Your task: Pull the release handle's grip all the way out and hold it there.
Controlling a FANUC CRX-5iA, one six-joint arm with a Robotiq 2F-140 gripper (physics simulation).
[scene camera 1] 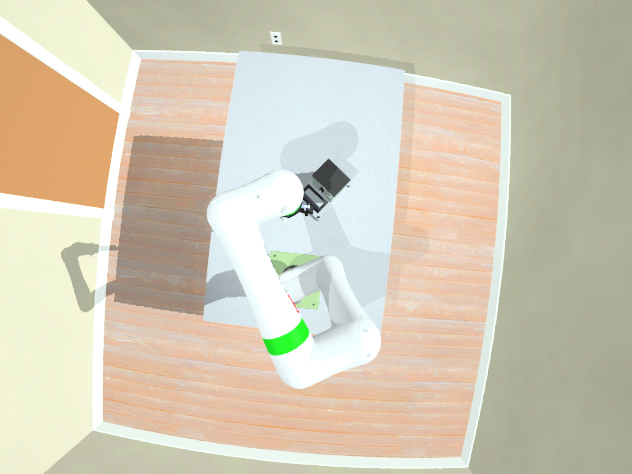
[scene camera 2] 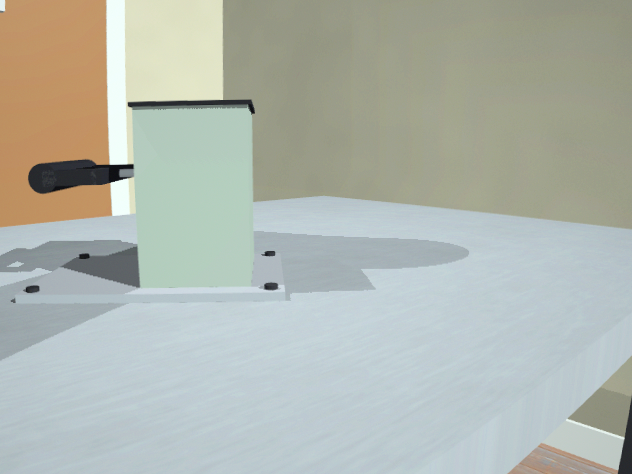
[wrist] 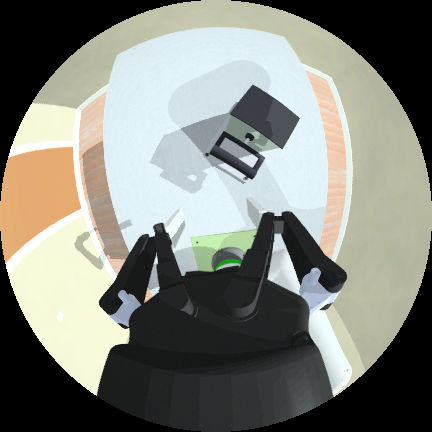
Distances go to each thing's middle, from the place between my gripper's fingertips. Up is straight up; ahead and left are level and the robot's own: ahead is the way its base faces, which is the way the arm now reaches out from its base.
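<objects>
The base plate (scene camera 2: 85, 279) is there for me to see, and measured from my hand it is 17 cm ahead, 8 cm to the right and 26 cm below.
</objects>
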